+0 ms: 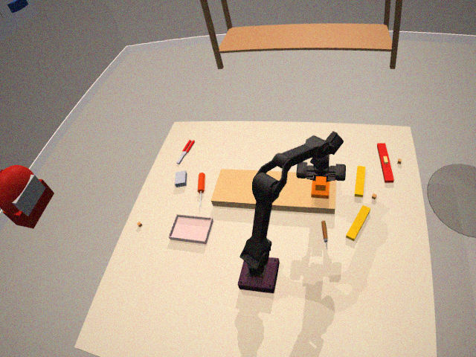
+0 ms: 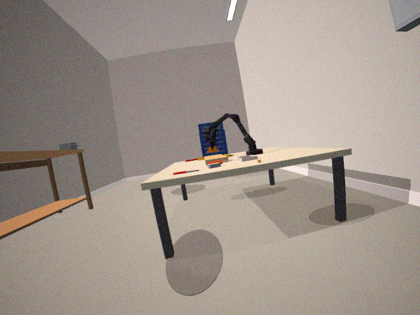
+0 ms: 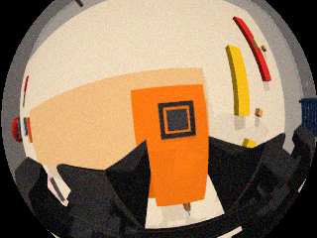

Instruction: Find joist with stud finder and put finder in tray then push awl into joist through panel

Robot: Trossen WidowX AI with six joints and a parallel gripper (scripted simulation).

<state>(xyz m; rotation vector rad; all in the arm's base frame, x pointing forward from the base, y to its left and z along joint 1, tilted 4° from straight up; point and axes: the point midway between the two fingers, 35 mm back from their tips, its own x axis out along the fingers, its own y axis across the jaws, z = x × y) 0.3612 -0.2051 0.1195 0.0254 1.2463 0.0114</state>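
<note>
The pink tray is 220 mm behind my gripper tip, 520 mm to the left of it and 90 mm below it. From my gripper tip the other things lie so: orange stud finder: 10 mm ahead, 20 mm above; red level: 200 mm ahead, 290 mm to the right, 90 mm below; awl: 210 mm behind, 30 mm to the right, 90 mm below.
</note>
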